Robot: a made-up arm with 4 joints.
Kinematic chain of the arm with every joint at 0, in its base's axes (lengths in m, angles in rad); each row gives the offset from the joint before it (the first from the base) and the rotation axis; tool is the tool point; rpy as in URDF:
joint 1: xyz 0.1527 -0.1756 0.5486 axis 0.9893 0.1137 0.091
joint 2: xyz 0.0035 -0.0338 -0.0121 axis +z
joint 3: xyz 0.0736 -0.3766 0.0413 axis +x
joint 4: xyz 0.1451 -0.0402 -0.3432 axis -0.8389 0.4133 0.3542
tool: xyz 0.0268 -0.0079 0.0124 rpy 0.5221 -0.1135 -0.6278
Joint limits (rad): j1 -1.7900..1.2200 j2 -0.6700..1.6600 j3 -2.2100..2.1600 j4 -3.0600..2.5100
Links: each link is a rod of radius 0.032 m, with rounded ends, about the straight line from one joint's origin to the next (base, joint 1, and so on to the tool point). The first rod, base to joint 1, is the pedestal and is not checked.
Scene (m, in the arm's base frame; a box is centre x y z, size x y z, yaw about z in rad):
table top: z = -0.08
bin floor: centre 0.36 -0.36 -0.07 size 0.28 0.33 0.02 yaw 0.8
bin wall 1: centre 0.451 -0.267 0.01 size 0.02 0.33 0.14 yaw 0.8
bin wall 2: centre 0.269 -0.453 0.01 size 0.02 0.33 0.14 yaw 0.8
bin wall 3: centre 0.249 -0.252 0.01 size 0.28 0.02 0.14 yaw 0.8
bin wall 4: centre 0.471 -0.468 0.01 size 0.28 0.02 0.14 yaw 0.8
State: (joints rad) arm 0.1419 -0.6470 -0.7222 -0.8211
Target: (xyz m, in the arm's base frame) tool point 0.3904 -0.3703 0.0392
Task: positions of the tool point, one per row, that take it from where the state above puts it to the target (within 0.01 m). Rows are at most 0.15 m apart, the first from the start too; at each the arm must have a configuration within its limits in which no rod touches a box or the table.
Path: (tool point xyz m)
1: 0.0792 -0.7853 0.2075
2: 0.1884 -0.7029 0.1643
3: 0.2802 -0.5985 0.1507
4: 0.3483 -0.4836 0.1676
5: 0.3904 -0.3703 0.2129
6: 0.3896 -0.3752 0.1219
7: 0.3904 -0.3703 0.0392

